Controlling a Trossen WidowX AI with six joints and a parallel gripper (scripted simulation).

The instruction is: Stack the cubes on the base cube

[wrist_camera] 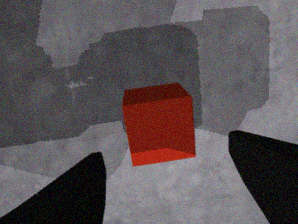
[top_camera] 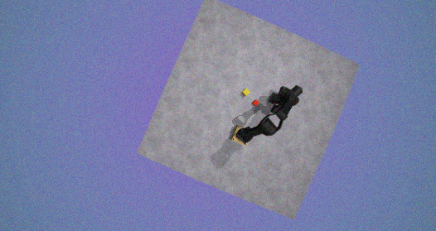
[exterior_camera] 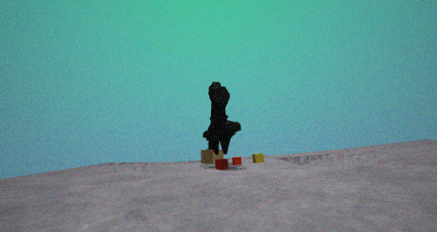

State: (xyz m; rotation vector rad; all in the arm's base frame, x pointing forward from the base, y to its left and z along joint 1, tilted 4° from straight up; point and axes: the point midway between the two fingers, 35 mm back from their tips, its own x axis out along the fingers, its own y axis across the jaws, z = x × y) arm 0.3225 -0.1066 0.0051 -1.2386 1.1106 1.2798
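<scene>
The yellow base cube lies 220 mm to the left of my gripper tip, 40 mm behind it and 30 mm below it. The rest, counted from my gripper tip: red cube 120 mm to the left, 80 mm behind, 30 mm below.
</scene>
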